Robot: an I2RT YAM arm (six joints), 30 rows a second.
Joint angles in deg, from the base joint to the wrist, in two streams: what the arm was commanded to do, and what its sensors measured. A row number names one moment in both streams.
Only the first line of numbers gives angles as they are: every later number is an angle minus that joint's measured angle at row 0.
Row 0, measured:
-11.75 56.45 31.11 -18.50 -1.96 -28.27
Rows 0 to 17, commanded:
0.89 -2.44 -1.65 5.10 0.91 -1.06
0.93 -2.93 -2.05 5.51 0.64 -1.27
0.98 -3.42 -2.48 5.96 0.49 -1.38
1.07 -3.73 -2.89 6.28 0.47 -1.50
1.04 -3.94 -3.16 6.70 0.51 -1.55
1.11 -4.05 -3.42 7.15 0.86 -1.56
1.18 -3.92 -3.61 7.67 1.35 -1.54
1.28 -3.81 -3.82 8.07 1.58 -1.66
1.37 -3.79 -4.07 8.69 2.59 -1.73
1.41 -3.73 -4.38 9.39 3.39 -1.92
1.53 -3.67 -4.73 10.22 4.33 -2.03
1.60 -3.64 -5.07 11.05 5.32 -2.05
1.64 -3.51 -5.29 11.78 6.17 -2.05
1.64 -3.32 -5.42 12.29 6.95 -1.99
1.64 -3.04 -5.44 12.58 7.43 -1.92
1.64 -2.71 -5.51 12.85 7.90 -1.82
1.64 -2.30 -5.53 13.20 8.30 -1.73
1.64 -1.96 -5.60 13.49 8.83 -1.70
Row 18, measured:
1.18 -2.74 -5.57 8.81 5.42 -1.47
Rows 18 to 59, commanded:
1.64 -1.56 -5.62 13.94 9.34 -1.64
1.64 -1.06 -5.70 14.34 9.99 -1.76
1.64 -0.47 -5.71 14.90 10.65 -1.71
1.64 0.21 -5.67 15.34 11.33 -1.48
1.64 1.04 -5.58 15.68 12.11 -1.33
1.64 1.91 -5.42 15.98 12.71 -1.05
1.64 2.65 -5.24 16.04 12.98 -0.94
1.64 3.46 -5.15 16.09 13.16 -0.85
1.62 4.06 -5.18 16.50 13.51 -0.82
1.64 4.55 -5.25 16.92 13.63 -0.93
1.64 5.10 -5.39 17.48 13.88 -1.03
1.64 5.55 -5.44 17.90 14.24 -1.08
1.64 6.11 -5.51 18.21 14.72 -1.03
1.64 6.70 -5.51 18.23 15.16 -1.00
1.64 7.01 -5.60 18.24 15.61 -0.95
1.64 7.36 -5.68 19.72 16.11 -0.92
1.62 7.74 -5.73 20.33 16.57 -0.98
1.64 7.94 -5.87 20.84 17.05 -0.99
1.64 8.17 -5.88 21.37 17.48 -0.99
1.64 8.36 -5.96 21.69 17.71 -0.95
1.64 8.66 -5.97 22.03 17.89 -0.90
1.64 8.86 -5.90 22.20 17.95 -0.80
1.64 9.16 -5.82 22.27 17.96 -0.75
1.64 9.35 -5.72 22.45 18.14 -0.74
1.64 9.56 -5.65 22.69 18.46 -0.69
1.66 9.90 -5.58 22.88 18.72 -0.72
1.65 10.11 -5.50 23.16 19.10 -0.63
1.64 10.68 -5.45 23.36 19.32 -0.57
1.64 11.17 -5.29 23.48 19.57 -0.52
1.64 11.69 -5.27 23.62 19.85 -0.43
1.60 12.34 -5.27 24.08 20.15 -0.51
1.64 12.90 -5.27 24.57 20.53 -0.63
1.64 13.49 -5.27 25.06 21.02 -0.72
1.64 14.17 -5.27 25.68 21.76 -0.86
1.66 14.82 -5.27 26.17 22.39 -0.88
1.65 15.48 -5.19 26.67 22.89 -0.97
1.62 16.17 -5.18 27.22 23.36 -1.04
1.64 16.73 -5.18 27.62 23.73 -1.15
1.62 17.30 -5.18 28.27 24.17 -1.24
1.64 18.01 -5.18 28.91 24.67 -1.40
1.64 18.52 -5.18 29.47 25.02 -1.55
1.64 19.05 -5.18 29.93 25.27 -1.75
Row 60, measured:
1.36 17.39 -5.59 25.00 22.43 -1.42
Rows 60 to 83, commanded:
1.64 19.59 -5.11 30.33 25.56 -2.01
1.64 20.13 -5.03 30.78 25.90 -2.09
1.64 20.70 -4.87 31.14 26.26 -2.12
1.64 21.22 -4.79 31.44 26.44 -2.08
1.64 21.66 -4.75 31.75 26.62 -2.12
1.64 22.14 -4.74 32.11 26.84 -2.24
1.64 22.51 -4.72 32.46 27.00 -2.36
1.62 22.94 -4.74 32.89 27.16 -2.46
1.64 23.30 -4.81 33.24 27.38 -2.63
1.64 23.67 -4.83 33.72 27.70 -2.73
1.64 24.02 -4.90 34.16 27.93 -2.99
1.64 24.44 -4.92 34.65 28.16 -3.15
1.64 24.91 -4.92 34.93 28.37 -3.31
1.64 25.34 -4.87 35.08 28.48 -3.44
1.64 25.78 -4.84 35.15 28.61 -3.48
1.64 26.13 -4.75 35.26 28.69 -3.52
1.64 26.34 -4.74 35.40 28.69 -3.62
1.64 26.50 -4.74 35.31 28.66 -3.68
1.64 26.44 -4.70 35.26 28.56 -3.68
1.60 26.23 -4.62 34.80 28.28 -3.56
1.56 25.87 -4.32 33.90 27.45 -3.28
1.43 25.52 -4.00 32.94 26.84 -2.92
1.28 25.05 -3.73 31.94 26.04 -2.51
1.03 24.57 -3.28 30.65 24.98 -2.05
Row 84, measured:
1.38 25.33 -5.29 35.19 28.24 -3.56
